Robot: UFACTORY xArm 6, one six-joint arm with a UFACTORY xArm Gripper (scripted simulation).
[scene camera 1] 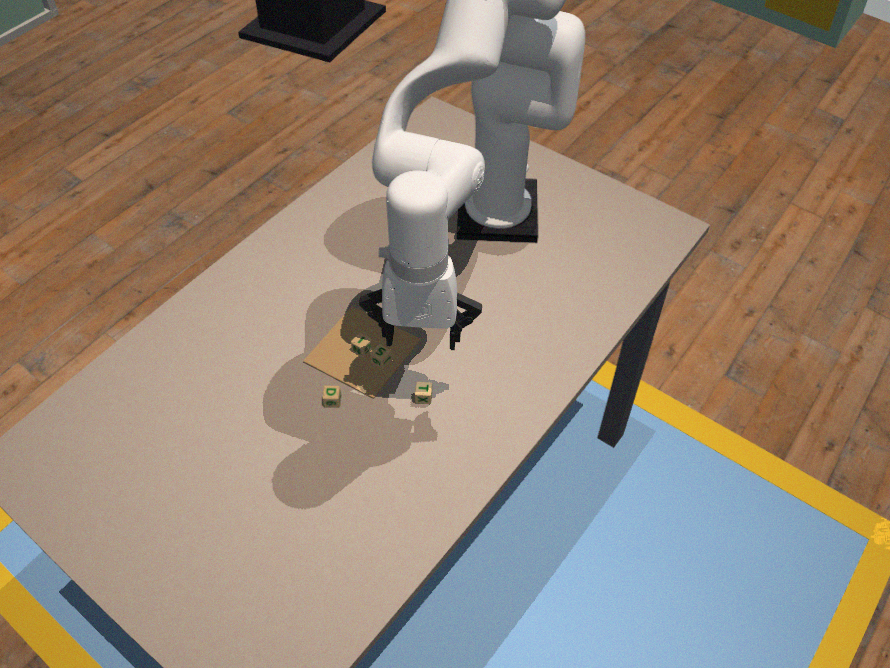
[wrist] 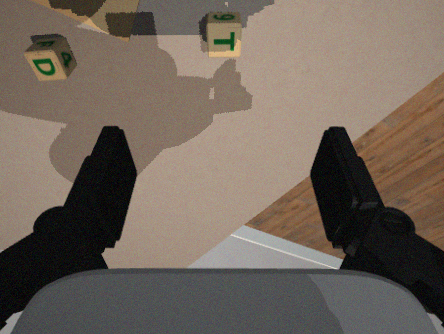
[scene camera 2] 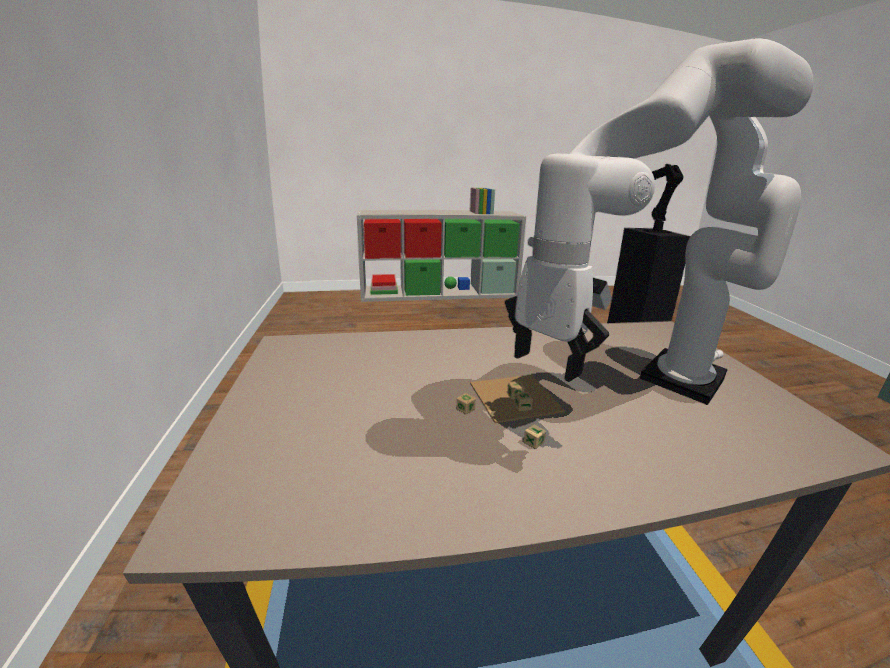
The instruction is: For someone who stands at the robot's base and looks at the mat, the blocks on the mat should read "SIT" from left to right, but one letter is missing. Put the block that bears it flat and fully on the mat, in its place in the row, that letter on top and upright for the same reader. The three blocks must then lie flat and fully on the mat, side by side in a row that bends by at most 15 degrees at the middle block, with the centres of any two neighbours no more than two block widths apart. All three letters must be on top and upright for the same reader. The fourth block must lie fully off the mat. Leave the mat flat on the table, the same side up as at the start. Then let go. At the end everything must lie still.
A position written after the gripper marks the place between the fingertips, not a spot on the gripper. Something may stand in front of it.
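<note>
A tan mat [scene camera 1: 333, 356], the gripper [scene camera 1: 421, 340]. Again the tan mat [scene camera 2: 493, 394], with the gripper [scene camera 2: 545, 366]. Gripper [wrist: 223, 150] too.
</note>
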